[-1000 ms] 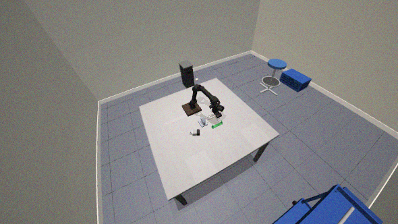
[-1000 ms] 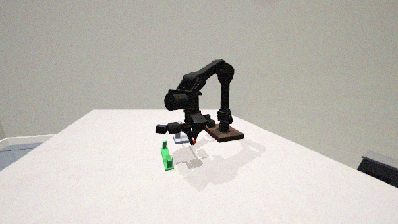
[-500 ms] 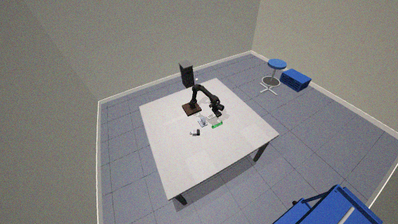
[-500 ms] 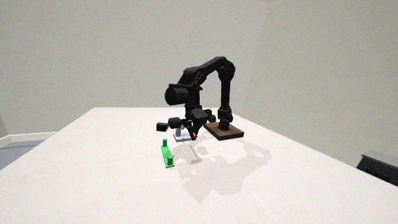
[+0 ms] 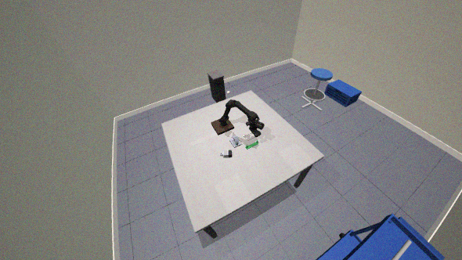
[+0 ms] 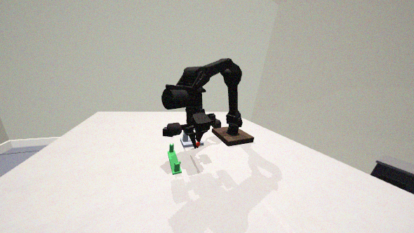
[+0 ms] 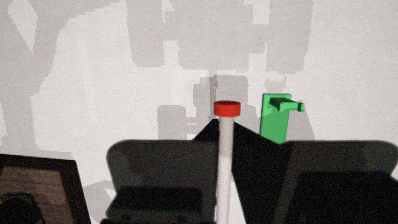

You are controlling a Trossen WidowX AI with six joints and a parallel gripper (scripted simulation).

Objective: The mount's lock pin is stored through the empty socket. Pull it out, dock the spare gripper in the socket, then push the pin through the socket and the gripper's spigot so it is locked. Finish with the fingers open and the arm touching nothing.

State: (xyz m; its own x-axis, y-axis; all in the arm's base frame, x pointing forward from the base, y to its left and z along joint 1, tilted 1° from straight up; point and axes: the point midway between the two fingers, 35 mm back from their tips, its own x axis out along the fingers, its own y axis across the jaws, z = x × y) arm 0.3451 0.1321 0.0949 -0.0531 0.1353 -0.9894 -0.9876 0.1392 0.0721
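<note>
My gripper tip is now 70 mm to the left of the green pin rest, 60 mm short of it and 60 mm above it. Round my gripper tip: spare gripper: 340 mm to the right, 60 mm below; then socket: 180 mm to the right, 60 mm behind, 40 mm below.
</note>
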